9 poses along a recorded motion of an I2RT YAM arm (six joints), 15 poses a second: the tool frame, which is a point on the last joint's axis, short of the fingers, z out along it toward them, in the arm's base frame.
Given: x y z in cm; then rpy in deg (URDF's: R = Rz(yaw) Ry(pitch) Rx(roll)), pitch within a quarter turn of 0, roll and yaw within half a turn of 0.
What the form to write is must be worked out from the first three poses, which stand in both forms.
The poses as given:
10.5 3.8 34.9 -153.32 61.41 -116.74
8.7 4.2 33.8 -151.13 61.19 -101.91
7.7 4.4 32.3 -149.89 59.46 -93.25
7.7 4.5 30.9 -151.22 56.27 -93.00
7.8 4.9 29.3 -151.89 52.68 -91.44
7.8 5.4 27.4 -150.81 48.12 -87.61
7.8 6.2 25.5 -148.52 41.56 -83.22
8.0 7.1 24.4 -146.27 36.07 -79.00
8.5 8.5 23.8 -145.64 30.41 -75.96
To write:
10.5 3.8 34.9 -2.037 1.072 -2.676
8.7 4.2 33.8 -1.779 1.068 -2.638
7.7 4.4 32.3 -1.628 1.038 -2.616
7.7 4.5 30.9 -1.623 0.982 -2.639
7.8 4.9 29.3 -1.596 0.919 -2.651
7.8 5.4 27.4 -1.529 0.840 -2.632
7.8 6.2 25.5 -1.452 0.725 -2.592
8.0 7.1 24.4 -1.379 0.630 -2.553
8.5 8.5 23.8 -1.326 0.531 -2.542

